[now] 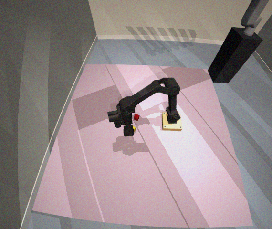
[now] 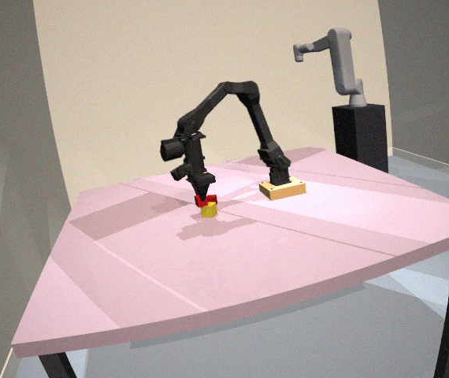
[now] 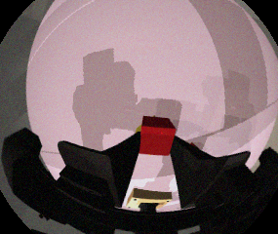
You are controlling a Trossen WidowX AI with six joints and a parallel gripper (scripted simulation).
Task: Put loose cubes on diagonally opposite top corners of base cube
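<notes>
The yellow base cube is 4 cm below my gripper tip and 2 cm behind it.
</notes>
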